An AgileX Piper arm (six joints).
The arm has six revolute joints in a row. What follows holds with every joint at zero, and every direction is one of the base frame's.
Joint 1 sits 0.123 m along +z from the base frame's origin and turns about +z.
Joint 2 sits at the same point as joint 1 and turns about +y.
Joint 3 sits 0.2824 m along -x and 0.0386 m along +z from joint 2 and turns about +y.
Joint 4 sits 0.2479 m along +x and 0.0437 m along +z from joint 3 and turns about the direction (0.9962, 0, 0.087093).
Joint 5 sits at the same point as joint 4 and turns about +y.
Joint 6 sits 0.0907 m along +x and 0.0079 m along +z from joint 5 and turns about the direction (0.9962, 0, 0.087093).
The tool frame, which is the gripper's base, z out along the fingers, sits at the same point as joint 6; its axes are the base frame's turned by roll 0, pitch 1.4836 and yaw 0 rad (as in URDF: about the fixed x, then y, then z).
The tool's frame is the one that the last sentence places.
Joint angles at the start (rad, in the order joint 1, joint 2, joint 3, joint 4, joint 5, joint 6):
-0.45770 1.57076 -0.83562 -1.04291 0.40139 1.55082
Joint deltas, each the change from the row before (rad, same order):
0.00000 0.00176 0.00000 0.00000 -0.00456 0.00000
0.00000 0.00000 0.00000 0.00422 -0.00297 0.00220
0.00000 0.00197 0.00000 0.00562 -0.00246 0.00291
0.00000 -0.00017 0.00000 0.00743 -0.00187 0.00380
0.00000 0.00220 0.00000 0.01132 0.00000 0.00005
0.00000 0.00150 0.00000 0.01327 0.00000 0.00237
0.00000 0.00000 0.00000 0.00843 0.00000 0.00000
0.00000 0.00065 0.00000 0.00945 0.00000 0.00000
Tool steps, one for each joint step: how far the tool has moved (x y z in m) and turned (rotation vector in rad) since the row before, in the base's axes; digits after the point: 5 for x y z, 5 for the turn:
0.00050 0.00012 -0.00049 0.00190 -0.00153 0.00314
0.00020 0.00022 -0.00006 0.00464 -0.00477 -0.00208
0.00030 0.00016 -0.00071 0.00667 -0.00355 -0.00380
0.00008 0.00026 -0.00010 0.00722 -0.00620 -0.00596
0.00007 0.00019 -0.00094 0.00906 -0.00203 -0.00691
0.00001 0.00027 -0.00077 0.01107 -0.00463 -0.00979
-0.00006 0.00021 -0.00019 0.00600 -0.00295 -0.00514
-0.00002 0.00021 -0.00042 0.00701 -0.00273 -0.00576

